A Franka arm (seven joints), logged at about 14 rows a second.
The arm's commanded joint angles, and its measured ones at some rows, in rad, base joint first. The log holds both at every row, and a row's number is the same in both.
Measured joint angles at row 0: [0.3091 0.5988 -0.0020 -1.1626 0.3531 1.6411 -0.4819]
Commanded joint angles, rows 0 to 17: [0.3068 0.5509 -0.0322 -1.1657 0.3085 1.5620 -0.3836]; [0.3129 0.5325 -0.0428 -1.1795 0.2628 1.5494 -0.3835]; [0.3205 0.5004 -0.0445 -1.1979 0.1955 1.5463 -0.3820]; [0.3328 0.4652 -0.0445 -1.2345 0.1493 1.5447 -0.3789]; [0.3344 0.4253 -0.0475 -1.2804 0.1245 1.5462 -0.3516]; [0.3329 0.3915 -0.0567 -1.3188 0.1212 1.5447 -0.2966]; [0.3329 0.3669 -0.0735 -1.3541 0.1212 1.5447 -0.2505]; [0.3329 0.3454 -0.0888 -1.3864 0.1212 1.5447 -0.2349]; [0.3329 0.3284 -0.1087 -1.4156 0.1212 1.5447 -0.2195]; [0.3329 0.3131 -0.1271 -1.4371 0.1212 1.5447 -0.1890]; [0.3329 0.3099 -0.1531 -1.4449 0.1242 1.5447 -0.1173]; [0.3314 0.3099 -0.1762 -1.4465 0.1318 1.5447 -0.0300]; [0.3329 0.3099 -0.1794 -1.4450 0.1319 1.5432 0.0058]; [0.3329 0.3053 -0.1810 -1.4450 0.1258 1.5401 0.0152]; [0.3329 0.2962 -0.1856 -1.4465 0.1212 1.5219 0.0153]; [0.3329 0.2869 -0.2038 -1.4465 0.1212 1.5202 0.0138]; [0.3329 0.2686 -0.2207 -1.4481 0.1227 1.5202 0.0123]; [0.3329 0.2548 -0.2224 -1.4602 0.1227 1.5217 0.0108]
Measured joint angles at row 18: [0.3202 0.3187 -0.2027 -1.4147 0.1411 1.5275 -0.0163]
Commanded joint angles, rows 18 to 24: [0.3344 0.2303 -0.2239 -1.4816 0.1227 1.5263 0.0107]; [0.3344 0.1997 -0.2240 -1.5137 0.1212 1.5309 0.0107]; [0.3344 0.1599 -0.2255 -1.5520 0.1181 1.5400 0.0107]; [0.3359 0.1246 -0.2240 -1.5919 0.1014 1.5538 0.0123]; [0.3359 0.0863 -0.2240 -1.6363 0.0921 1.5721 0.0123]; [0.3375 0.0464 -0.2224 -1.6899 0.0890 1.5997 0.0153]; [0.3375 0.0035 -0.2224 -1.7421 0.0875 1.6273 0.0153]
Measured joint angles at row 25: [0.3206 0.1273 -0.2215 -1.5855 0.1175 1.5540 -0.0153]
